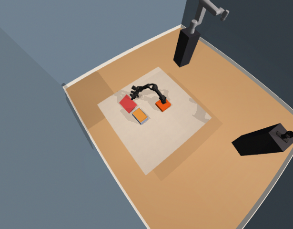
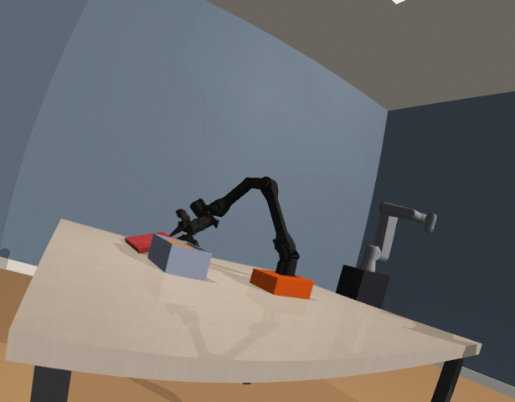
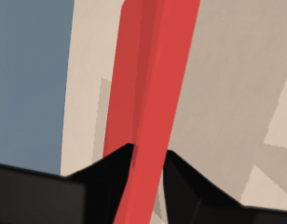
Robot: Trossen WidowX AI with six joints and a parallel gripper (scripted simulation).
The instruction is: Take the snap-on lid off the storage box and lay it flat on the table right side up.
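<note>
The red lid lies 80 mm ahead of my gripper tip, 20 mm to the left of it and 30 mm below it. Also, from my gripper tip: grey-blue storage box (290 mm to the left, 30 mm below).
</note>
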